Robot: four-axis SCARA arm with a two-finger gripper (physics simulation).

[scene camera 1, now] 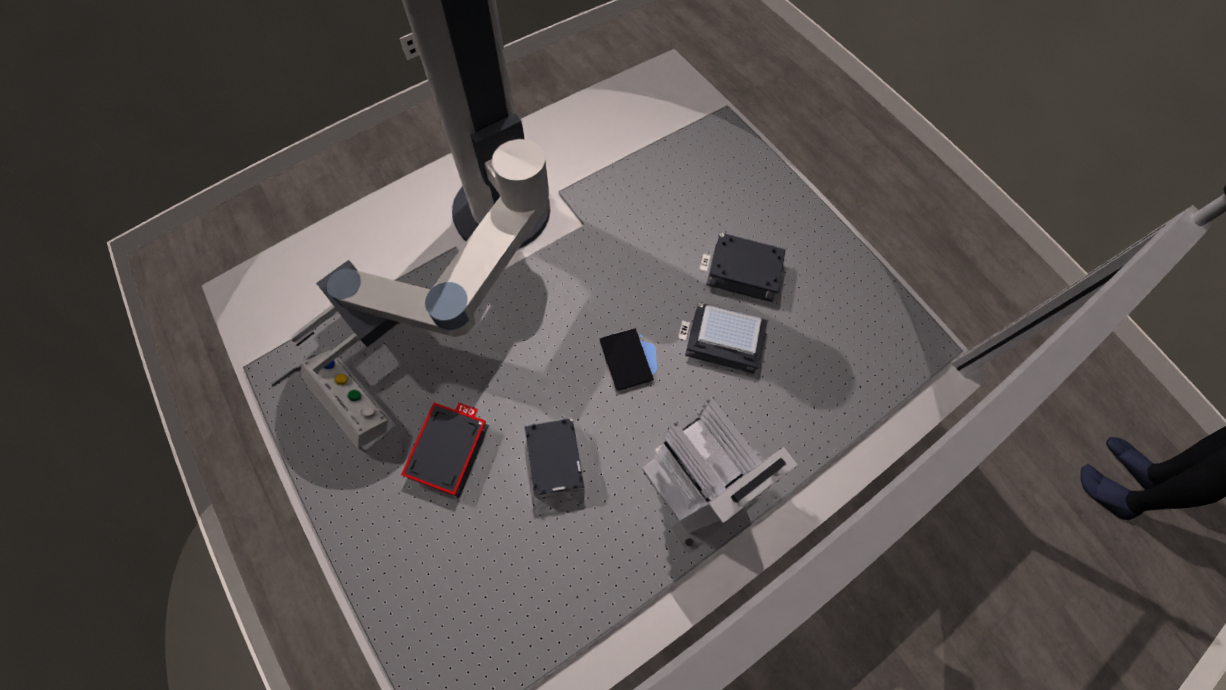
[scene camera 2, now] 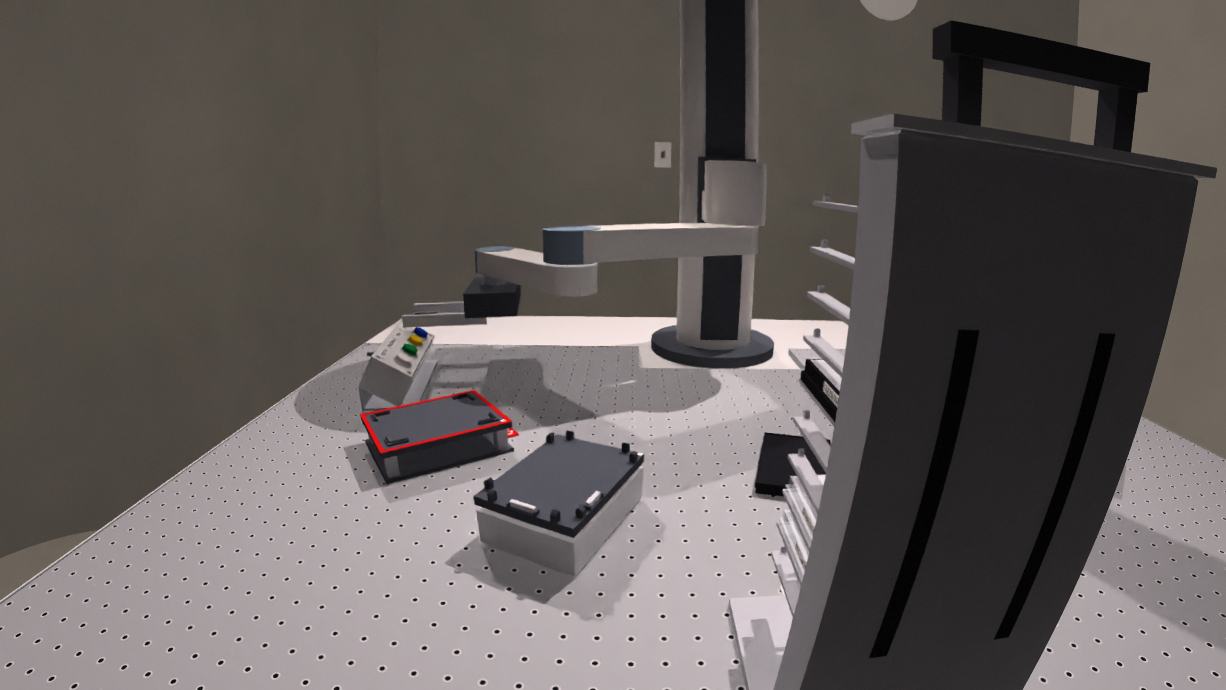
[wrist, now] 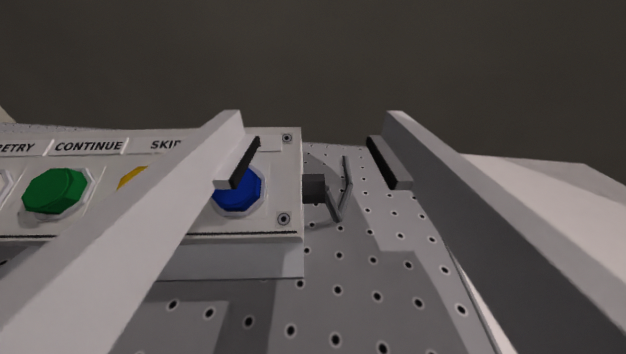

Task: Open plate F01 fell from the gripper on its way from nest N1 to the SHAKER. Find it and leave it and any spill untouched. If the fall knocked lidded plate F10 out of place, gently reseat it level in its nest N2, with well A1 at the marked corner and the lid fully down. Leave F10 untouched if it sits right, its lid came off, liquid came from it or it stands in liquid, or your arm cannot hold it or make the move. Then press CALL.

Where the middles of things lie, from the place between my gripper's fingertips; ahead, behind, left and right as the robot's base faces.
Now: the blue call button (wrist: pixel 248 191) 4 cm ahead of my hand, 3 cm to the left of it and 2 cm below it. From my hand the other things lie so: black plate F01 (scene camera 2: pixel 774 469): 37 cm ahead, 59 cm to the left, 8 cm below; red-edged stand QR1 (scene camera 2: pixel 433 419): 33 cm ahead, 16 cm to the left, 5 cm below; green continue button (wrist: pixel 57 189): 14 cm ahead, 5 cm to the left, 2 cm below.
